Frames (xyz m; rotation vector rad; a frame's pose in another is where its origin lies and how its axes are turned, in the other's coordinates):
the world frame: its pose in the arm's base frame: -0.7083 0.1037 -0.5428 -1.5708 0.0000 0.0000
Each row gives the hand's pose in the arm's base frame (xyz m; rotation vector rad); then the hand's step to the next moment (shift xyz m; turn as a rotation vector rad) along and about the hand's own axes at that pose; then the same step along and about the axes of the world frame.
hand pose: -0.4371 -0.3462 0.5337 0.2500 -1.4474 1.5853
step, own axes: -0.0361 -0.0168 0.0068 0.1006 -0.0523 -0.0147
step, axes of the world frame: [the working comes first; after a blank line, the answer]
step, axes of the arm's base frame: 0.0287 -0.0259 -0.0117 -0.0095 0.0544 0.1001

0.0287 0.0117 -0.0259 -0.0095 -0.1001 0.0544
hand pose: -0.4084 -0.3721 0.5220 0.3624 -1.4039 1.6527
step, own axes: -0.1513 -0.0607 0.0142 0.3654 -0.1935 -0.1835
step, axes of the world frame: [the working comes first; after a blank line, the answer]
step, axes of the arm's base frame: 0.1249 -0.0831 -0.0654 0.0099 0.3140 0.3255

0.1249 0.0654 -0.0831 0.0099 -0.3255 0.3140
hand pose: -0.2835 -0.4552 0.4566 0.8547 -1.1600 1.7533
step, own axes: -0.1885 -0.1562 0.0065 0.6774 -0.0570 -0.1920
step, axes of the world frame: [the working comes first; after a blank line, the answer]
step, axes of the arm's base frame: 0.2197 -0.0246 -0.1054 -0.2427 0.3786 0.5447

0.2197 0.1054 -0.0246 -0.2427 -0.5447 0.3786
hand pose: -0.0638 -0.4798 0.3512 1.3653 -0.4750 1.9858
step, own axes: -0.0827 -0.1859 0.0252 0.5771 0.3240 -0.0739
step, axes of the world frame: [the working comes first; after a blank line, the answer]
step, axes of the arm's base frame: 0.1663 0.0892 -0.0802 -0.4079 0.0024 0.5264

0.1663 0.0802 0.0892 -0.4079 -0.5264 0.0024
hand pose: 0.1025 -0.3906 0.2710 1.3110 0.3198 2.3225
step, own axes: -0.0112 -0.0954 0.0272 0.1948 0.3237 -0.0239
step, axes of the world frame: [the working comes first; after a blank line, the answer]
step, axes of the arm's base frame: 0.0540 0.0771 -0.0333 -0.1947 -0.1859 0.2661

0.0540 0.0333 0.0771 -0.1947 -0.2661 -0.1859
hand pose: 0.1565 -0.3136 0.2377 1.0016 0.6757 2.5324
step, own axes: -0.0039 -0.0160 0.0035 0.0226 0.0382 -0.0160
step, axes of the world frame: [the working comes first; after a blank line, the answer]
step, axes of the arm's base frame: 0.0073 0.0126 -0.0085 -0.0320 -0.0261 0.0228

0.0073 0.0085 0.0126 -0.0320 -0.0228 -0.0261
